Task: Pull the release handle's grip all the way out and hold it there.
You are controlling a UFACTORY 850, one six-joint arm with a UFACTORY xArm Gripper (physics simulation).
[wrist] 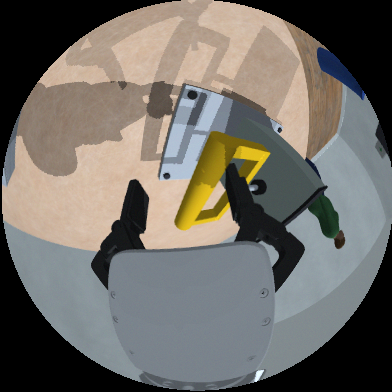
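Observation:
The release handle's yellow grip (pixel 200 185) is a thick round bar with a flat open loop on its right side. It stands out at a slant from a dark grey-green housing (pixel 290 185). A short silver rod with a black collar (pixel 258 187) shows beside the loop. My gripper (pixel 182 180) is open, with its fingers on either side of the grip bar. The left finger stands clear of the bar. The right finger overlaps the loop's opening and hides part of the loop; whether it touches the loop, I cannot tell.
A pale metal base plate (pixel 172 156) with dark bolts lies under the housing on the tan table top (pixel 100 200). A wooden edge (pixel 322 95) and a blue object (pixel 340 72) are at the upper right. A small green-clad figure (pixel 326 217) shows beyond the housing, over the grey floor.

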